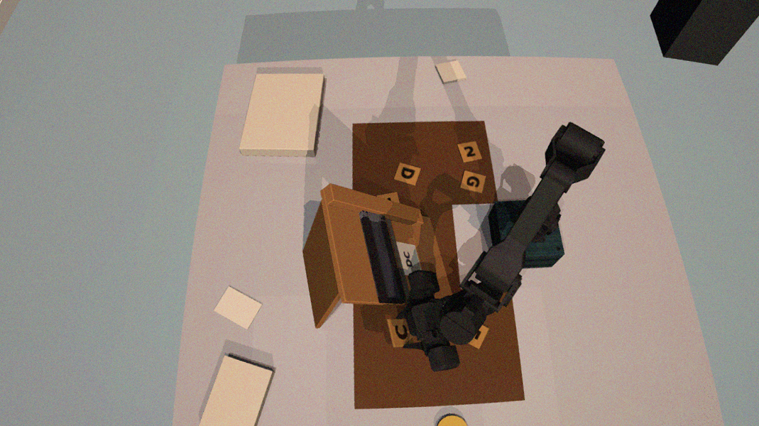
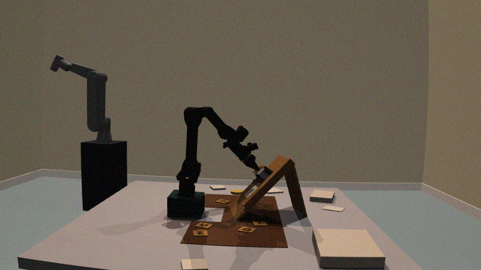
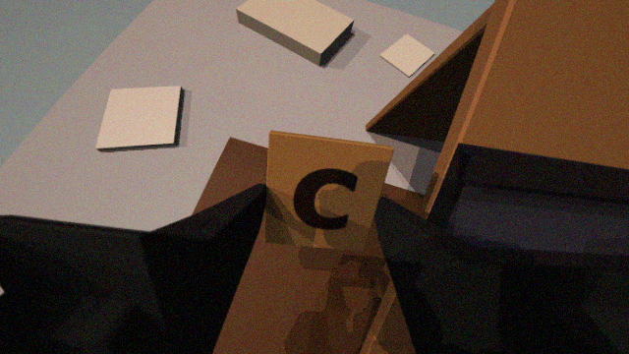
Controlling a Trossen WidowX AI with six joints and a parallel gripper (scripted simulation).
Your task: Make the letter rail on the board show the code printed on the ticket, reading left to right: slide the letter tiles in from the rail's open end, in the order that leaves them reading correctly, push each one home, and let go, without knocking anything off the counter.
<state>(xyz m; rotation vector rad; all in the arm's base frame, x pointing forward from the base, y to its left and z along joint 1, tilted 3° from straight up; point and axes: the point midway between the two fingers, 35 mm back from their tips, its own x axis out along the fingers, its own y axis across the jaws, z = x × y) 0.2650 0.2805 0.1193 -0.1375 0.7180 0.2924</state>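
Right now my gripper tip is 18 cm to the left of the white ticket and 7 cm above it. The rest, counted from my gripper tip: brown mat 26 cm to the right, 17 cm below, 9 cm behind; cream box 62 cm to the right, 38 cm ahead, 16 cm below.
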